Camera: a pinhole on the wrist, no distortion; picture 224 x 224 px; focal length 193.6 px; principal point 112.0 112.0 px. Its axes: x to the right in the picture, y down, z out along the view. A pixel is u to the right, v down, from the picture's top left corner.
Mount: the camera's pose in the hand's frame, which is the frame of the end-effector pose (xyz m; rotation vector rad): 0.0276 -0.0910 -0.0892 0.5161 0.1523 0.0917
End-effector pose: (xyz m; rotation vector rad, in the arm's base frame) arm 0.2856 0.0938 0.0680 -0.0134 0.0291 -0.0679
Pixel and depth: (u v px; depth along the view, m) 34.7 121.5 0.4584
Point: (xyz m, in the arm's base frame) 0.1977 -0.2124 0.4125
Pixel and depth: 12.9 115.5 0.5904
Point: 0.1009 -0.2933 0.5384
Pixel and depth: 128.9 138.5 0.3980
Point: 0.4037 -0.1429 0.3431
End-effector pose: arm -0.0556 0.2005 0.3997 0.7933 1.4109 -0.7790
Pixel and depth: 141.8 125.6 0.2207
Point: -0.1515 0.0169 0.3006
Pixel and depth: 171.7 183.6 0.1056
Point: -0.1337 0.1309 0.3229
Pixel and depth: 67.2 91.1 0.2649
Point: -0.1987 -0.0446 0.3840
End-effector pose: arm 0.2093 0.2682 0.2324 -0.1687 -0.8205 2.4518
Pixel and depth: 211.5 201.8 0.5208
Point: -0.1793 0.2985 0.6698
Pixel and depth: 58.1 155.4 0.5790
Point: 0.2331 0.1763 0.7917
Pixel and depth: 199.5 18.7 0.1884
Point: 0.1943 0.5047 0.4011
